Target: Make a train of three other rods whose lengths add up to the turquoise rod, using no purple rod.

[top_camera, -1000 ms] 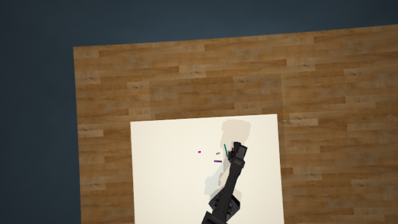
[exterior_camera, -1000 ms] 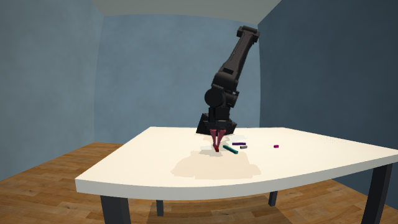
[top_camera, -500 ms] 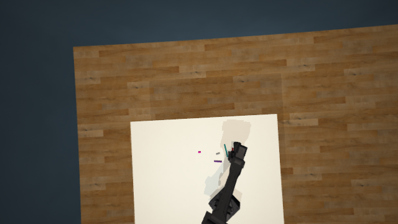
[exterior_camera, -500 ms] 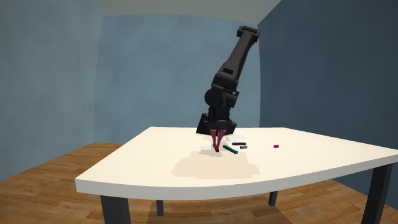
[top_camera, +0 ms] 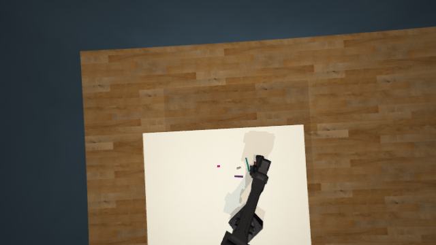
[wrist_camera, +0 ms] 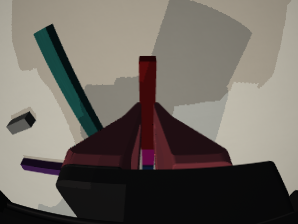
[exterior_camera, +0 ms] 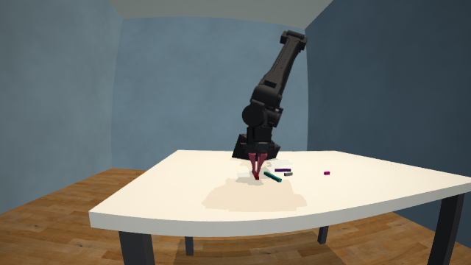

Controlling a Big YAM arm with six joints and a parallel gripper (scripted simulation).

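The red rod lies 1 cm below my hand. The rest, counted from my hand: blue rod 6 cm behind, 2 cm to the left, 1 cm below; turquoise rod 4 cm to the left, 3 cm ahead, 1 cm below; grey rod 11 cm to the left, 1 cm below, 1 cm ahead.
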